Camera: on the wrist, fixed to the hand. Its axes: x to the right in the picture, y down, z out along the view.
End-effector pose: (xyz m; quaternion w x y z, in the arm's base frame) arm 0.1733 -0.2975 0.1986 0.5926 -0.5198 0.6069 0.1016
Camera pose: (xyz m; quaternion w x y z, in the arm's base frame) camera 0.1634 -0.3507 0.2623 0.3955 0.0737 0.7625 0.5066
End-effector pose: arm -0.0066 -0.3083 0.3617 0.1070 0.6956 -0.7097 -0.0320
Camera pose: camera 0.0524 -0.2756 0.4111 0.0431 -0.0033 -0.9988 0.0249
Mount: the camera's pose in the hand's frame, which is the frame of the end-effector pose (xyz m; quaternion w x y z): -0.0278 -0.0473 -0.0631 0.7103 0.0193 -0.0590 0.7011
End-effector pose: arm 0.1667 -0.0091 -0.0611 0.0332 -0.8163 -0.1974 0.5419
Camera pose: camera 0.2005 0.0345 0.0017 0.3522 0.6856 -0.4406 -0.4602
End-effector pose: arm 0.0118 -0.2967 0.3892 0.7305 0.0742 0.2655 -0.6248
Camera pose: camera -0.0540 -0.2545 0.3596 0.9712 0.2161 0.0814 0.0589
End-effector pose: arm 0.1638 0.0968 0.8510 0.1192 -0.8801 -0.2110 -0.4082
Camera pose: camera 0.0834 0.1068 0.8717 0.3754 -0.7949 0.4523 -0.1504
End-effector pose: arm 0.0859 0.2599 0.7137 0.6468 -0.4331 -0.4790 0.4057
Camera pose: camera 0.1465 0.2090 0.7407 0.1551 -0.6071 -0.0669 0.7765
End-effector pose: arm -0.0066 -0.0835 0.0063 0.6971 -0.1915 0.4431 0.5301
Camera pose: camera 0.0090 -0.1631 -0.0142 0.1533 0.2194 0.4181 0.8681
